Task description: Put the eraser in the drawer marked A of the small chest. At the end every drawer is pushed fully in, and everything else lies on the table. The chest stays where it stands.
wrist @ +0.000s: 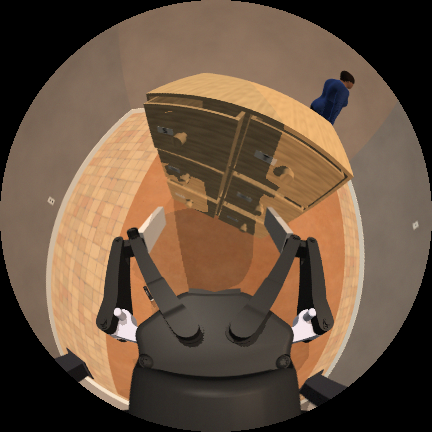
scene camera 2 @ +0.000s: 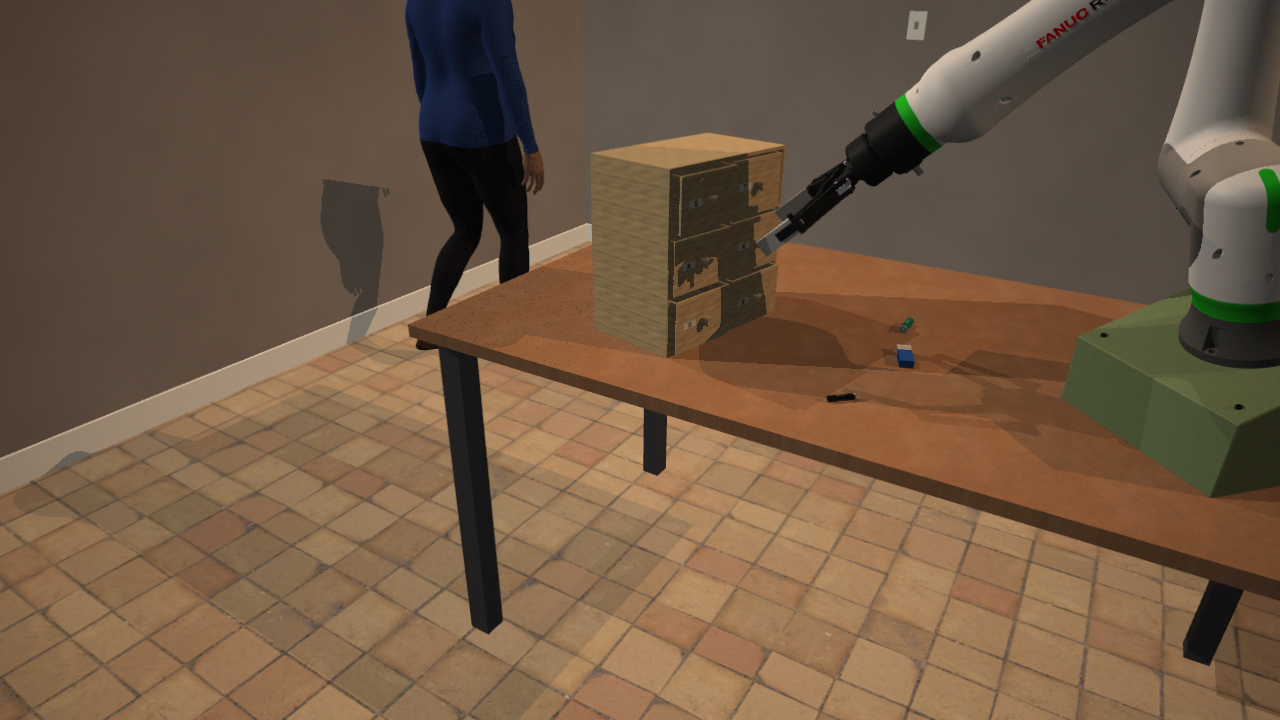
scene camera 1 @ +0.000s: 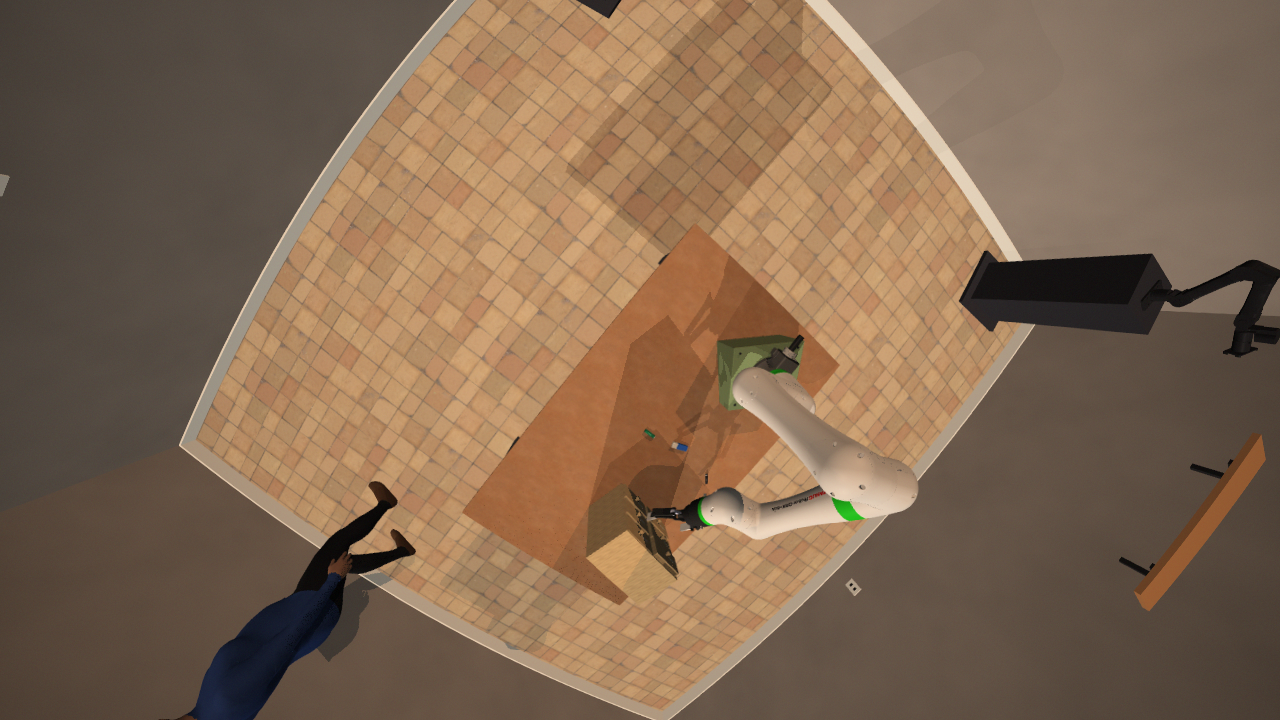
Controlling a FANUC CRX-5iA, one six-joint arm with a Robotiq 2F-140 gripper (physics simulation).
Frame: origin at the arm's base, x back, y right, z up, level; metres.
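Seen in the pictures: gripper, fingertip midpoint: (wrist: 214,215) (scene camera 2: 771,232) (scene camera 1: 664,522); arm's base, origin of the base link: (scene camera 2: 1243,336).
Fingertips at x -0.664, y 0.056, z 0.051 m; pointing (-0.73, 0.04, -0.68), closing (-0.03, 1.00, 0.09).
Pixels of each thing's middle, then the offset from my fingertips to it. Level surfaces: height alone.
- white eraser, body centre: (scene camera 2: 904,356) (scene camera 1: 679,446) dx +0.236, dy +0.032, dz -0.195 m
- wooden chest, body centre: (scene camera 2: 688,238) (wrist: 240,156) (scene camera 1: 629,541) dx -0.161, dy +0.057, dz -0.044 m
- top right drawer, body centre: (scene camera 2: 721,176) (wrist: 290,141) (scene camera 1: 622,545) dx -0.121, dy +0.119, dz +0.056 m
- table, its level: dz -0.201 m
- small green item, body centre: (scene camera 2: 906,325) (scene camera 1: 650,433) dx +0.229, dy +0.170, dz -0.194 m
- small black item, body centre: (scene camera 2: 841,397) (wrist: 147,293) (scene camera 1: 706,478) dx +0.159, dy -0.155, dz -0.196 m
A small blue and white eraser (scene camera 1: 680,445) (scene camera 2: 904,357) lies on the table; it does not show in the wrist view. The wooden chest (scene camera 1: 617,523) (scene camera 2: 631,250) (wrist: 215,85) stands upright, with two columns of three drawers. In the wrist view its top left drawer (wrist: 200,135) stands slightly out, with a narrow gap above its front. The top right drawer (wrist: 305,167) looks about flush. I cannot make out which label reads A. My gripper (scene camera 1: 656,514) (scene camera 2: 775,225) (wrist: 214,215) is wide open and empty, in front of the chest's drawer fronts and away from the eraser.
On the table (scene camera 1: 554,483) (scene camera 2: 537,308) lie a small green item (scene camera 1: 648,433) (scene camera 2: 906,324) and a small black item (scene camera 1: 706,478) (scene camera 2: 841,397) (wrist: 149,293). The green robot base (scene camera 1: 731,385) (scene camera 2: 1145,402) stands on it too. A person (scene camera 1: 259,644) (scene camera 2: 465,98) (wrist: 330,97) stands beyond the chest.
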